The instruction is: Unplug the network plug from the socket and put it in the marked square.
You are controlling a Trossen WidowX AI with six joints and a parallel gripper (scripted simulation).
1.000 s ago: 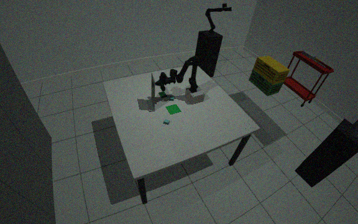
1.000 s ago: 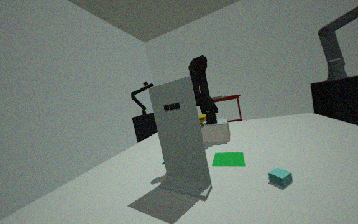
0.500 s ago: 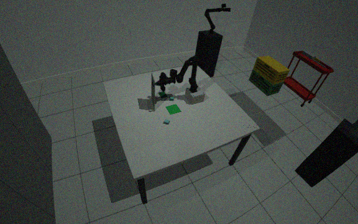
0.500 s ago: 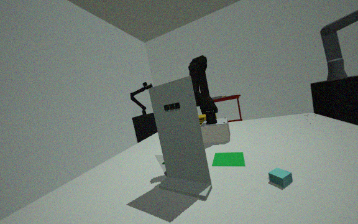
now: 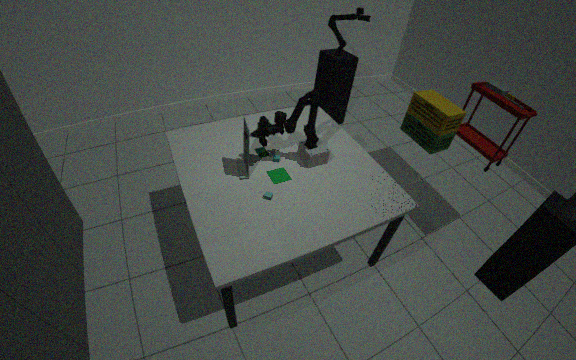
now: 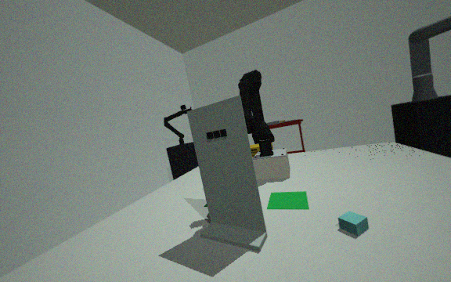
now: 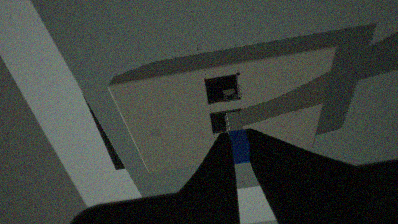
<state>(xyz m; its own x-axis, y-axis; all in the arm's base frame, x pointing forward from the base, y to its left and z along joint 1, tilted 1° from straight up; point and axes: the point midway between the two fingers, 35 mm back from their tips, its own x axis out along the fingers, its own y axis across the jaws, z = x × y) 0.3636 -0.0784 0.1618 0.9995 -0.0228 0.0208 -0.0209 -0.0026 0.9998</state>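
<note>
My gripper tip is now 130 mm past the green marked square, 130 mm to the right of it and 260 mm above it. From my gripper tip the other things lie so: thin pale tab (10 mm ahead); then blue network plug (right at my gripper tip); then grey upright panel (30 mm ahead, 10 mm to the right, 100 mm below).
</note>
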